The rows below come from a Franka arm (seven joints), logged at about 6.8 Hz.
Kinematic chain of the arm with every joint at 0, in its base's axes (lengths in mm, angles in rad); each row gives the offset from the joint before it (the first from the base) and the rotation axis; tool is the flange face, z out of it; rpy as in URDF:
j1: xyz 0 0 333 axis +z
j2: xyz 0 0 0 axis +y
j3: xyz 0 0 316 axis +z
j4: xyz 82.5 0 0 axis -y
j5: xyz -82.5 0 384 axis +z
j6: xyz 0 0 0 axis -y
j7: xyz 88 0 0 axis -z
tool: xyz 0 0 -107 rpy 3.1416 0 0
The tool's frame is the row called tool.
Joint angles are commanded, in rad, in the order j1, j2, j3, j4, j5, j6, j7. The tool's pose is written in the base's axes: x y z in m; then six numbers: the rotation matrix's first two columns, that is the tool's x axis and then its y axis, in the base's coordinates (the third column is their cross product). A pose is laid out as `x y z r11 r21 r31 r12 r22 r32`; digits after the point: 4 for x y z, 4 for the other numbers.
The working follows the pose.
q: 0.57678 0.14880 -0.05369 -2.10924 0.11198 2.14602 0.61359
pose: 0.4768 0.2808 0.3376 0.9783 -0.1545 -0.1382 -0.1558 -0.9878 0.0013
Where each joint sits with the arm in this pose, in the base's axes (m; each line is computed from the numbers above, not from the rounded line before):
j1: 0.0000 0.0000 0.3330
j2: 0.0000 0.0000 0.3330
j3: 0.0393 0.0255 0.6455
j4: 0.1100 0.0663 0.6333
j5: 0.4131 0.2397 0.4535
j6: 0.4131 0.2397 0.4535
j7: 0.4914 0.2786 0.4435
the tool: 0.4768 0.2808 0.3376

